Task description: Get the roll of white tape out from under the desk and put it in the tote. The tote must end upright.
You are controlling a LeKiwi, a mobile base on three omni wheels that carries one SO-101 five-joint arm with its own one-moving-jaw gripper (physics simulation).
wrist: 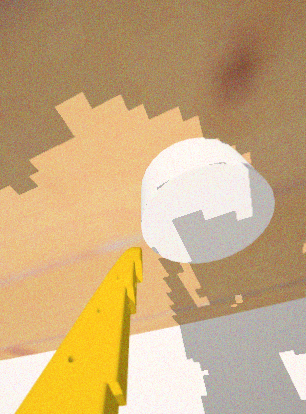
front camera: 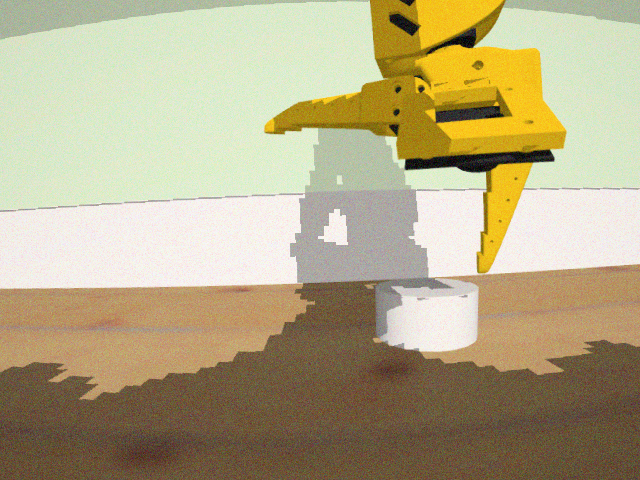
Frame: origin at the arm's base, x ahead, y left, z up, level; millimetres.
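Seen in the pictures: end effector, tool point: (wrist: 142, 259) (front camera: 477, 263).
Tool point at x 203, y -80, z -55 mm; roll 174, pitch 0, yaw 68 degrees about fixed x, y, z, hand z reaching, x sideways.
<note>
A point is followed by its place in that frame.
The roll of white tape (front camera: 436, 322) @[x 183, y -51, z -76 mm] (wrist: 200, 192) @[x 192, y -54, z -65 mm] stands on its flat end on the wooden floor, right of centre in the front view, partly in shadow. My gripper (front camera: 374, 200) is fully open and empty. Its fixed jaw (front camera: 504, 206) @[x 189, y -87, z -28 mm] (wrist: 95, 320) @[x 190, y -86, z -32 mm] points down, with the tip above the floor near the roll's right side in the front view. Its moving jaw (front camera: 330, 111) @[x 213, y -11, z 24 mm] is swung out to the left, high above the floor, and is outside the wrist view. In the wrist view the roll lies just beyond and right of the fixed jaw's tip. The tote and the desk do not show.
A white baseboard strip (front camera: 155, 242) @[x 372, y 161, z -44 mm] (wrist: 155, 370) @[x 370, y -145, z -55 mm] runs behind the roll, with a pale green wall (front camera: 155, 103) @[x 385, y 164, z 105 mm] above it. The arm's shadow falls on the wall and floor. A broad dark shadow covers the near part of the wooden floor (front camera: 258, 423) @[x 137, y 17, z -89 mm] (wrist: 125, 50) @[x 149, y -60, z -89 mm].
</note>
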